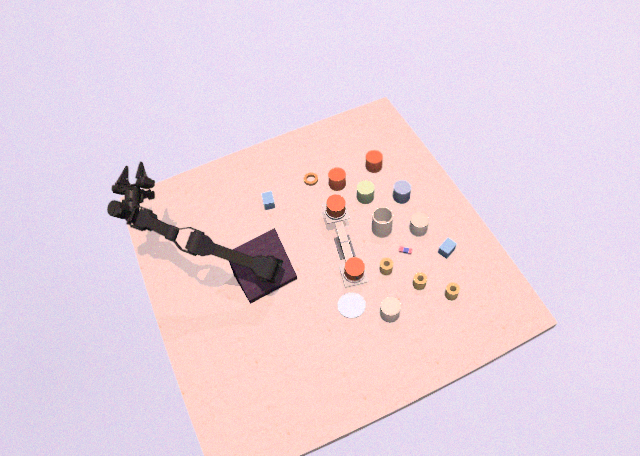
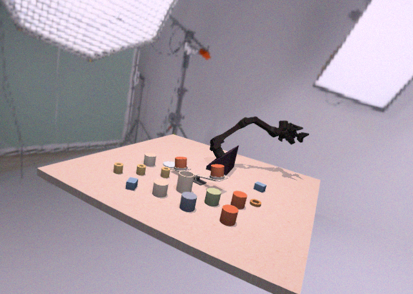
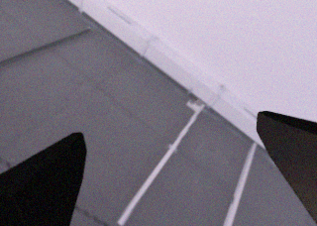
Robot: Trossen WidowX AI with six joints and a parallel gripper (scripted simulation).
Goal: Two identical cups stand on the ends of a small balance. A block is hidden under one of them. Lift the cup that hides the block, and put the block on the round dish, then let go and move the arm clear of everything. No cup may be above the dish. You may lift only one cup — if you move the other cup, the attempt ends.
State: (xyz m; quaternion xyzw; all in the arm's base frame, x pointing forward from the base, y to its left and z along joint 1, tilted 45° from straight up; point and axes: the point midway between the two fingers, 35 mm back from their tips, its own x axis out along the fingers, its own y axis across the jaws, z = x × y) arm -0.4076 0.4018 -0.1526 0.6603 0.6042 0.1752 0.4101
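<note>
Now: gripper tip 65 cm short of the pale green block, 53 cm to the left of it and 30 cm above it. Also, from my gripper tip: grey balance 66 cm ahead, 40 cm to the right, 31 cm below; then round dish 64 cm to the right, 60 cm ahead, 34 cm below.
</note>
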